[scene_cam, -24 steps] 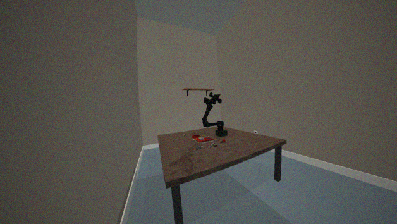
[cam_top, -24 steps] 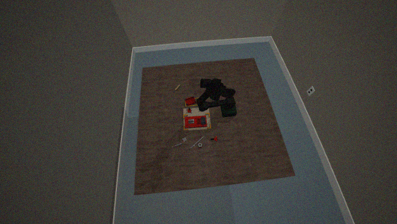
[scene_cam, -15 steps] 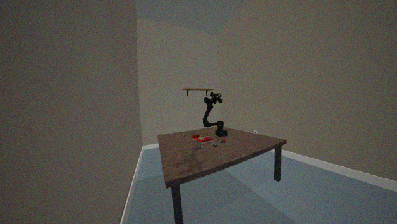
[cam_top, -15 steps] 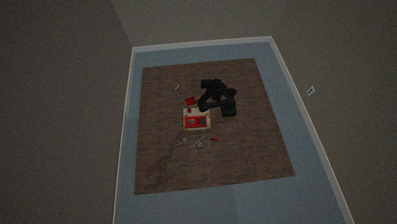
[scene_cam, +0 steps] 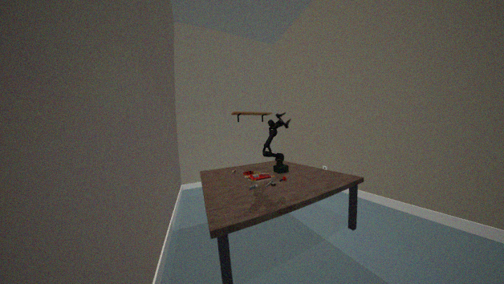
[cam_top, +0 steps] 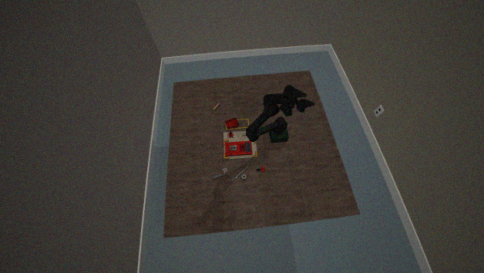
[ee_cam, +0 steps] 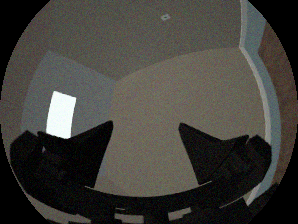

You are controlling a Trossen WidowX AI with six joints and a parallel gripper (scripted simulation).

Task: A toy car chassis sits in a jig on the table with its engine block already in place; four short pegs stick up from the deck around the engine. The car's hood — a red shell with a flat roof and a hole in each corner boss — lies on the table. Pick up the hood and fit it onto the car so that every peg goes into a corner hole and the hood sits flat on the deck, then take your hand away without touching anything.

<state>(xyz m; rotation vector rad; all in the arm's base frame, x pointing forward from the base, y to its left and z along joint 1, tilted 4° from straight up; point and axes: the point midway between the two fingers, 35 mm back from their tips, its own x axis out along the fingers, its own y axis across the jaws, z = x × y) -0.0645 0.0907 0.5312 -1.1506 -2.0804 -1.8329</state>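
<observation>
My gripper tip is now 41 cm short of the red hood, 23 cm to the left of it and 61 cm above it. The rest, counted from my gripper tip: metal rod: 34 cm ahead, 18 cm to the left, 61 cm below; then short wooden dowel: 55 cm ahead, 39 cm to the right, 61 cm below.
</observation>
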